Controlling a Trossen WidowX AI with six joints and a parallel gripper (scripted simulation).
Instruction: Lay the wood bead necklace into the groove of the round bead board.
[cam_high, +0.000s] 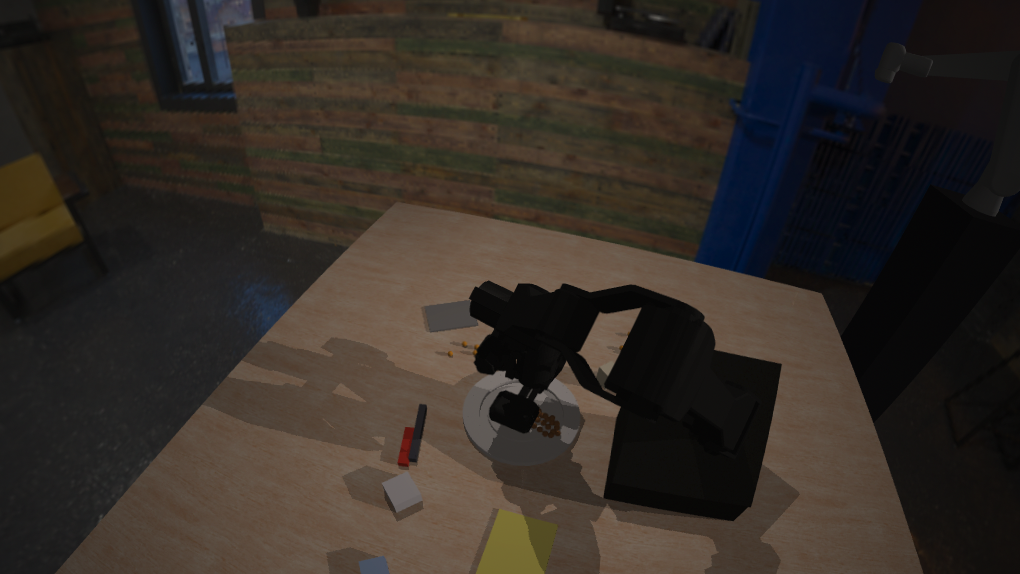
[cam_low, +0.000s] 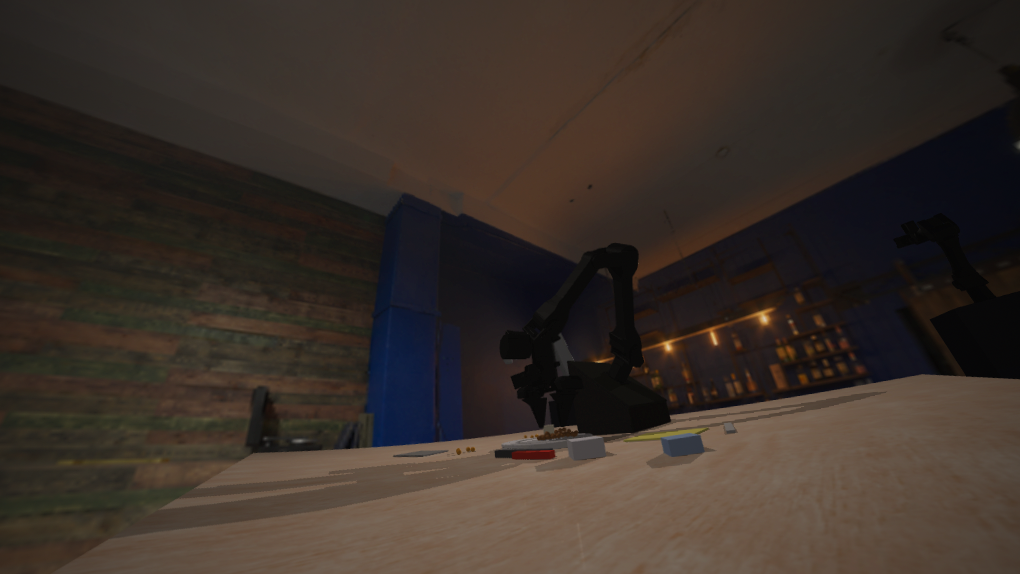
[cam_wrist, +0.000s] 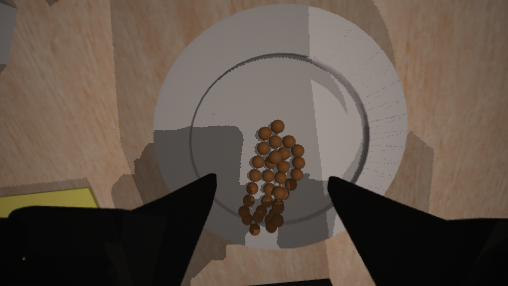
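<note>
The round white bead board is 3 cm below my gripper tip, 1 cm to the right of it and 1 cm ahead of it. Round my gripper tip: dark bar 17 cm ahead, 9 cm to the left, 3 cm below; yellow sheet 24 cm to the left, 3 cm below, 3 cm behind; pale cube 13 cm behind, 12 cm to the right, 2 cm below.
</note>
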